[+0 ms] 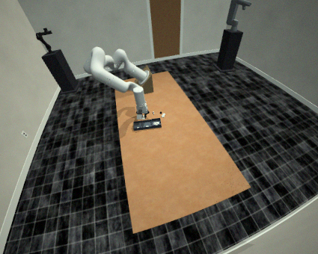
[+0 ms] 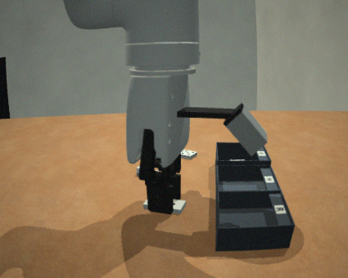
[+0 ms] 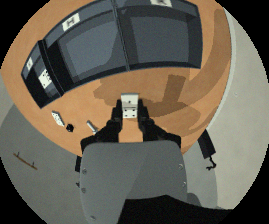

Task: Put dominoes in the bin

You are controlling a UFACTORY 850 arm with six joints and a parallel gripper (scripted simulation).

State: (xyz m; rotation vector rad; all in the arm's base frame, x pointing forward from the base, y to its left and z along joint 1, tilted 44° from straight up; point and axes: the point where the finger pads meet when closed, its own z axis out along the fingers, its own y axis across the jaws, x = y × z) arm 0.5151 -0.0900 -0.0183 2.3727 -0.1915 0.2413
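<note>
Right now the white domino is 20 mm below my hand. Round my hand: black die: 30 mm behind, 170 mm to the left, 10 mm below; then grey bolt: 40 mm behind, 100 mm to the left, 20 mm below; then bin row: 110 mm ahead, 30 mm to the left.
</note>
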